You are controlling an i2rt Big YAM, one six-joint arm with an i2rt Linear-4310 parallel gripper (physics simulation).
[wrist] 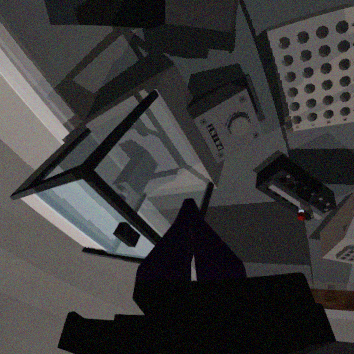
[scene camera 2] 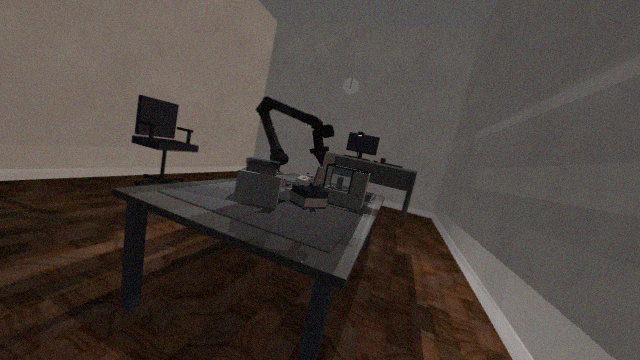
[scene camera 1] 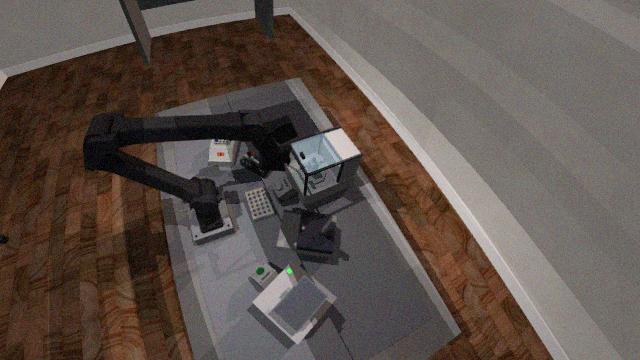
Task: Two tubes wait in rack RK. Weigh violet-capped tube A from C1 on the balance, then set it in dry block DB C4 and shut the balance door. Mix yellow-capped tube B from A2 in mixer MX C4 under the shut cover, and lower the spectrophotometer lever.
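My gripper [wrist: 189, 203] [scene camera 2: 321, 161] is shut and empty. In the wrist view its fingertips overlap the near edge of the glass balance [scene camera 1: 346, 143] [wrist: 119, 131] [scene camera 2: 358, 191]. A small black handle [scene camera 1: 302, 155] [wrist: 126, 234] sits on the balance's glass. I cannot tell how far the door is open. A white block with rows of dark holes [scene camera 1: 264, 215] [wrist: 278, 56], probably rack RK, shows no cap. A black block [scene camera 1: 253, 163] [wrist: 295, 184] has a red spot at one end. A dark device [scene camera 1: 312, 235] [scene camera 2: 307, 197] carries a pale raised lever [scene camera 1: 328, 225]. I can make out neither the violet nor the yellow cap.
A small box with a round knob [scene camera 1: 283, 189] [wrist: 230, 122] stands between balance and holed block. A white box with a red display [scene camera 1: 220, 154] stands beyond the black block. A large white box [scene camera 1: 300, 305] [scene camera 2: 257, 189] and a green-button box [scene camera 1: 262, 276] stand at the near end.
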